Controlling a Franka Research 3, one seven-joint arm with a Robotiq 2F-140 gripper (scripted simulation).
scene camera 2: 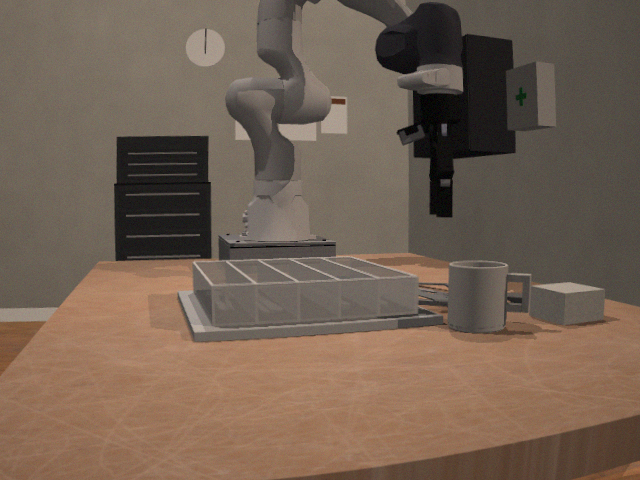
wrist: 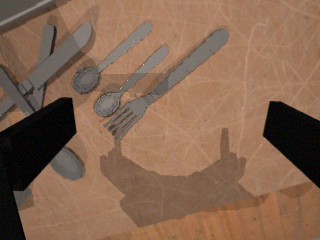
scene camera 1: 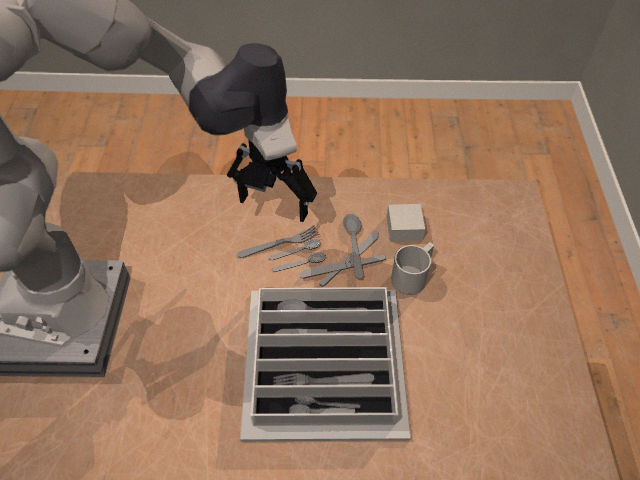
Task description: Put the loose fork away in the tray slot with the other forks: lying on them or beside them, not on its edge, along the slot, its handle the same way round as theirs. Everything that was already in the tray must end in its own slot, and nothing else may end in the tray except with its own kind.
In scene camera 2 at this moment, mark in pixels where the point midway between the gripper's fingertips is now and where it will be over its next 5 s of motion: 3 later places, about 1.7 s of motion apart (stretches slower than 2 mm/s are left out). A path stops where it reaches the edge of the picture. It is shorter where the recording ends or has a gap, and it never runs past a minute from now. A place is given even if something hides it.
My gripper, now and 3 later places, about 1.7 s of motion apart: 440,215; 439,222; 439,228; 437,242
